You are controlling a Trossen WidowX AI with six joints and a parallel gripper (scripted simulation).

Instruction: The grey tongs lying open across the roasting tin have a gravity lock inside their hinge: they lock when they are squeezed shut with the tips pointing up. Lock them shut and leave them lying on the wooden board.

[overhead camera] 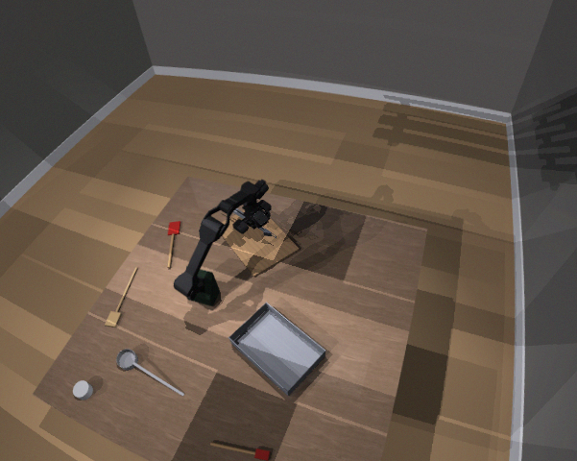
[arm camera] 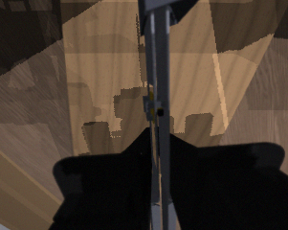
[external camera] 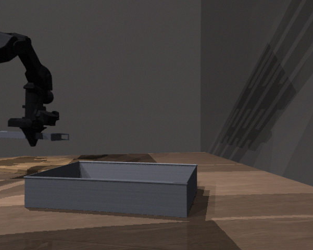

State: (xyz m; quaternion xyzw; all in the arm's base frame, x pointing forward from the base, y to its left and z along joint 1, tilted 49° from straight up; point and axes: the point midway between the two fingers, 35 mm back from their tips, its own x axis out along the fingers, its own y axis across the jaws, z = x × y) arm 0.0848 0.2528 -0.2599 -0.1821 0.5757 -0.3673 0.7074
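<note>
My gripper tip is 6 cm above the wooden board. Also, from my gripper tip: roasting tin (47 cm to the right, 31 cm ahead, 4 cm below); then red spatula (38 cm behind, 15 cm to the right, 6 cm below).
</note>
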